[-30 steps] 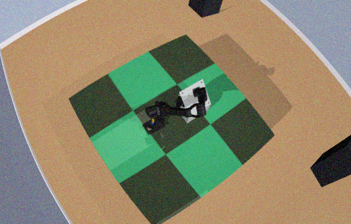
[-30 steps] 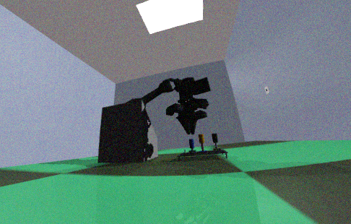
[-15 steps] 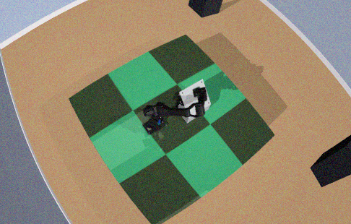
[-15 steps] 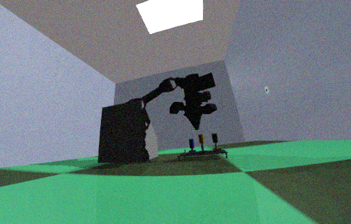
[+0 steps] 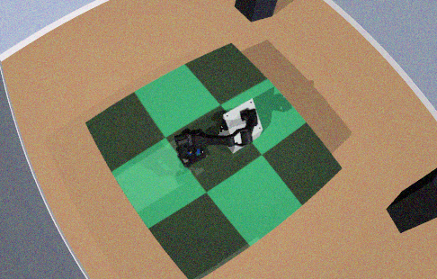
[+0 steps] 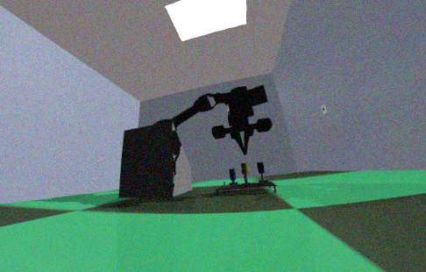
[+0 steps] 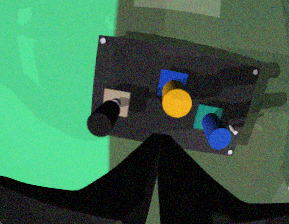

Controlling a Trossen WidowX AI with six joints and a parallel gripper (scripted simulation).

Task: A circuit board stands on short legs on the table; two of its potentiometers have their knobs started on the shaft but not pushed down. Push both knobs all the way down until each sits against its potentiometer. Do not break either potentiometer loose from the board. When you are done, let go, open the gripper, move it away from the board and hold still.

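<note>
Right now my gripper tip is 50 mm above the black knob, 40 mm short of it and 10 mm to the right of it. Also, from my gripper tip: blue knob 60 mm below, 50 mm behind, 10 mm to the left.
</note>
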